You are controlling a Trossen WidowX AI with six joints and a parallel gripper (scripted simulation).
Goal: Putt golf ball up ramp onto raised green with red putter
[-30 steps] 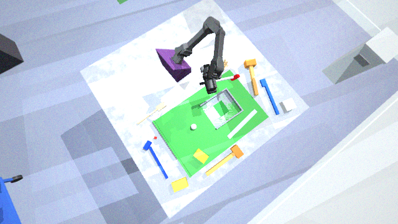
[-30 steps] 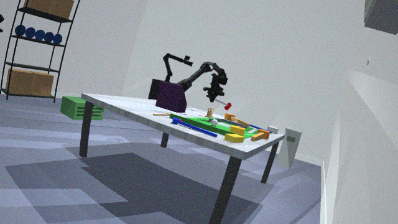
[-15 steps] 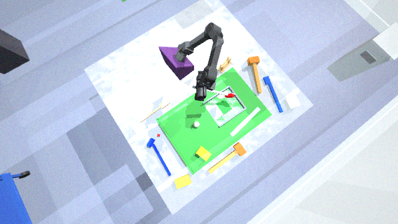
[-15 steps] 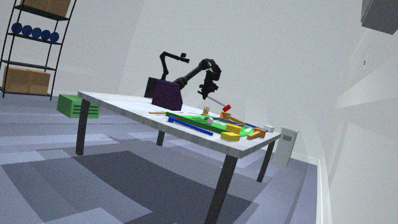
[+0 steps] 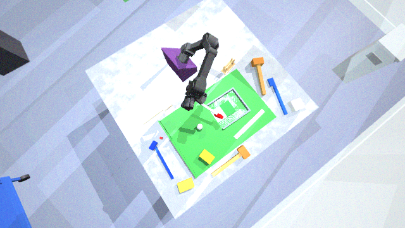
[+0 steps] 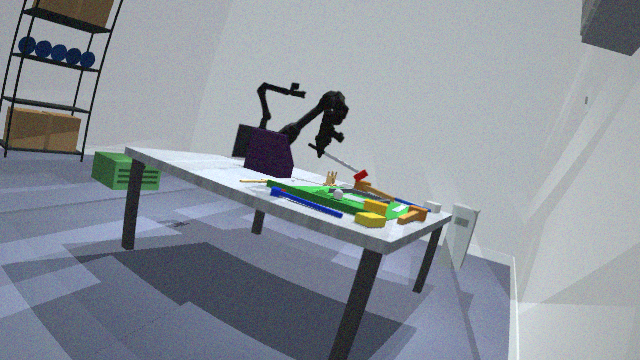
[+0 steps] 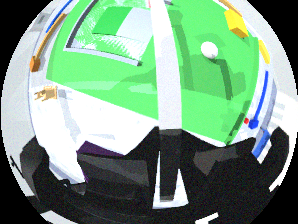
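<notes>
My gripper tip is 8 cm short of the putter and 4 cm to the right of it. Round my gripper tip: green mat: 19 cm ahead, 14 cm below, 8 cm to the left; then white golf ball: 16 cm ahead, 12 cm below, 6 cm to the right; then white bar: 34 cm ahead, 26 cm to the left, 14 cm below.
</notes>
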